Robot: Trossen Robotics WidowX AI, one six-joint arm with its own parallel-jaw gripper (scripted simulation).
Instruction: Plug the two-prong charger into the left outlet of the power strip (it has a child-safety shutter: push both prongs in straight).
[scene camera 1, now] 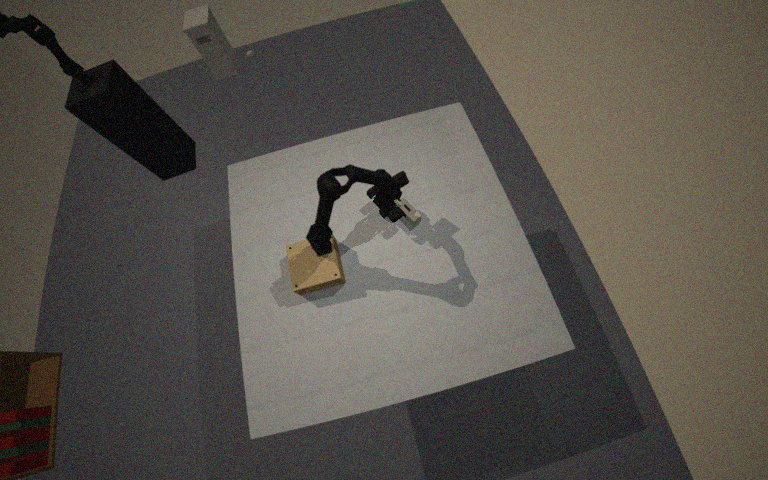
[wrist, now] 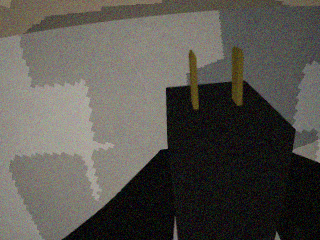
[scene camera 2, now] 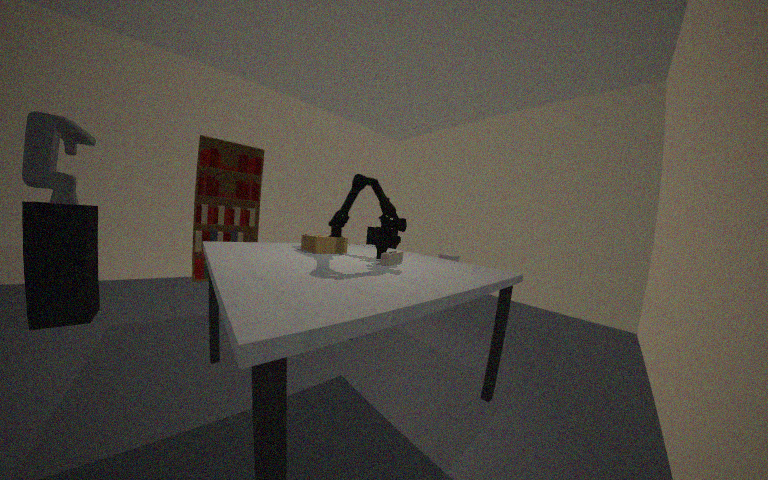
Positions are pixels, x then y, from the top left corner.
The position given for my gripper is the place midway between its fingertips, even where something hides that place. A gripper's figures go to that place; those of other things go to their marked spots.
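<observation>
You'd find a black two-prong charger (wrist: 229,151) at 0.06 m from the lens, and then there's my gripper (wrist: 210,155), which is 0.10 m from the lens.
</observation>
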